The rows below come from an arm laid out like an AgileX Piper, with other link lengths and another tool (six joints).
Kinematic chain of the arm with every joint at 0, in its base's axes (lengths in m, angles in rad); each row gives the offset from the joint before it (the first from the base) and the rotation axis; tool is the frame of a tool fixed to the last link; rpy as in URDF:
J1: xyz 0 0 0.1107 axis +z
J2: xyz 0 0 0 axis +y
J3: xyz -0.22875 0 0.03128 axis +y
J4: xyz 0.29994 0 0.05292 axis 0.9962 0 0.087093
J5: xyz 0 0 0 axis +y
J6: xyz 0.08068 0 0.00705 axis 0.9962 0 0.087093
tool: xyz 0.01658 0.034 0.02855 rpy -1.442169 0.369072 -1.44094
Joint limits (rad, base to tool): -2.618..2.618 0..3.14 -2.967..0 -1.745..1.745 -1.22..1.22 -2.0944..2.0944
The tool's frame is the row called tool.
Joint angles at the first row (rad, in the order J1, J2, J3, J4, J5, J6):
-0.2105, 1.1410, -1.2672, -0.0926, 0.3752, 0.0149
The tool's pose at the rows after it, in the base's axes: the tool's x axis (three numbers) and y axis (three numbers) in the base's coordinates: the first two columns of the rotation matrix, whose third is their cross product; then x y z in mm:
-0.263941 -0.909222 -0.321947 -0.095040 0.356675 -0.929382 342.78 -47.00 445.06
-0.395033 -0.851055 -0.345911 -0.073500 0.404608 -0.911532 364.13 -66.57 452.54
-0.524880 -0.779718 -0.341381 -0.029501 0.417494 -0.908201 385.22 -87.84 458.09
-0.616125 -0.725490 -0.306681 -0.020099 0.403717 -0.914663 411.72 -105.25 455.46
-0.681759 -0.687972 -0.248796 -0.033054 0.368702 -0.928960 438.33 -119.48 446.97
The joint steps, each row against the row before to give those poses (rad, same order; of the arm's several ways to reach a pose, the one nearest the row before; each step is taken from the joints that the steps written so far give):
0.0000, 0.0898, -0.1405, -0.1095, 0.1083, 0.1208
0.0000, 0.1106, -0.1369, -0.1985, 0.1057, 0.2225
0.0000, 0.1193, -0.1435, -0.1852, 0.1080, 0.1764
0.0000, 0.1415, -0.1549, -0.1076, 0.0917, 0.0684
0.0000, 0.1415, -0.1489, -0.0814, 0.0690, 0.0160

